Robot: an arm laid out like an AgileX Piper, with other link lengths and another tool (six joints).
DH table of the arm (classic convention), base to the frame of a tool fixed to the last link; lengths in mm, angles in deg. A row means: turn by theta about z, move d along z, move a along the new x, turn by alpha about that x. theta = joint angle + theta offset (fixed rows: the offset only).
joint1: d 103.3, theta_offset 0, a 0, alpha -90
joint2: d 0, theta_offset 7.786, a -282.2, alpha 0
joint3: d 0, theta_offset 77.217, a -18.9, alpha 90
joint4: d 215.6, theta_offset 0, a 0, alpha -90
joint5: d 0, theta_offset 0, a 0, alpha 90
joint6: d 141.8, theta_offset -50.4, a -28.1, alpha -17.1
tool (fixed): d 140.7, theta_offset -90, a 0, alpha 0
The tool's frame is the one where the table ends.
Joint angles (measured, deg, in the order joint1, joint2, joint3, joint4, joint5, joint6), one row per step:
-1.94 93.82 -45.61 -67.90 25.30 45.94
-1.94 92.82 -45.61 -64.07 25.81 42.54
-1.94 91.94 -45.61 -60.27 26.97 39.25
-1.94 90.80 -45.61 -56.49 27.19 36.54
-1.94 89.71 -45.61 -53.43 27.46 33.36
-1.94 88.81 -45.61 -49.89 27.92 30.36
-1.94 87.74 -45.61 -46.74 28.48 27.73
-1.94 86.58 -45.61 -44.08 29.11 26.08
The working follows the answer.
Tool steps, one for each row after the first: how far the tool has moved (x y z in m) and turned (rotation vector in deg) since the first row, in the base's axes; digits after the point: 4 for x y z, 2 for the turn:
-0.0052 0.0018 0.0018 0.67 0.52 -0.42
-0.0125 0.0019 0.0025 1.11 1.46 -1.25
-0.0161 0.0063 0.0053 2.45 1.45 -1.77
-0.0197 0.0096 0.0082 3.02 1.71 -1.45
-0.0243 0.0137 0.0094 4.04 2.16 -1.60
-0.0284 0.0173 0.0120 4.96 2.37 -1.78
-0.0316 0.0205 0.0155 6.01 2.17 -2.38

Tool pose at each row, in the base's axes (x y z in m, rotation vector in deg; rounded; the steps above come from the unrounded poses):
0.3618 -0.0846 0.0120 158.86 -43.18 33.21
0.3565 -0.0827 0.0139 159.28 -43.96 32.23
0.3493 -0.0827 0.0146 159.30 -45.09 30.63
0.3456 -0.0782 0.0173 160.21 -46.48 30.23
0.3421 -0.0750 0.0202 160.93 -46.27 29.78
0.3375 -0.0709 0.0215 161.79 -46.90 28.84
0.3334 -0.0673 0.0240 162.52 -47.56 28.28
0.3301 -0.0641 0.0276 163.10 -48.97 28.18

